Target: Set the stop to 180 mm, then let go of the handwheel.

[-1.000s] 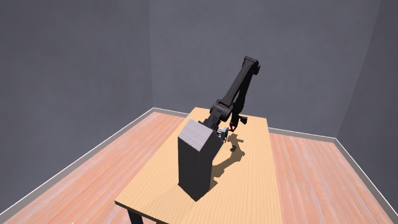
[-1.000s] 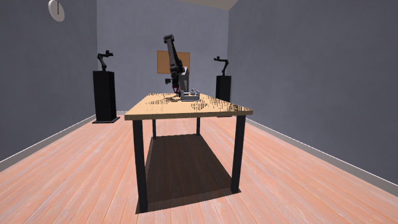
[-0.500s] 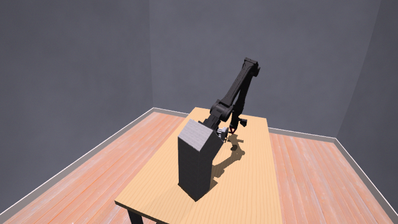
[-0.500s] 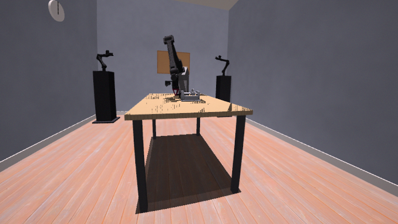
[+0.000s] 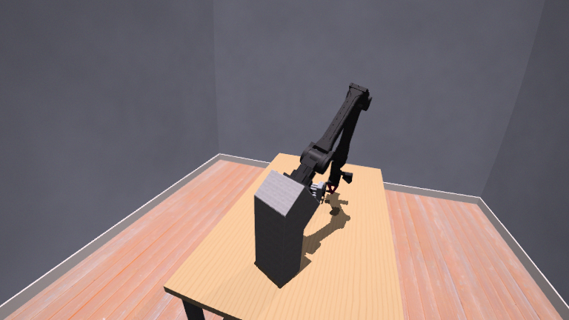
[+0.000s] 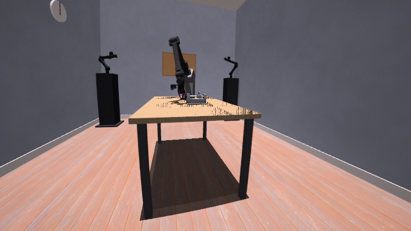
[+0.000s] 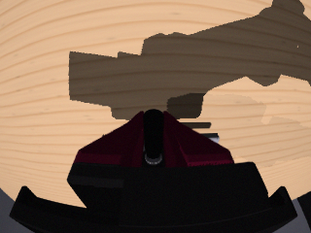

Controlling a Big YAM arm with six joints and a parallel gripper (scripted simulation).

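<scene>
My hand is 1 cm to the right of the black handwheel handle.
</scene>
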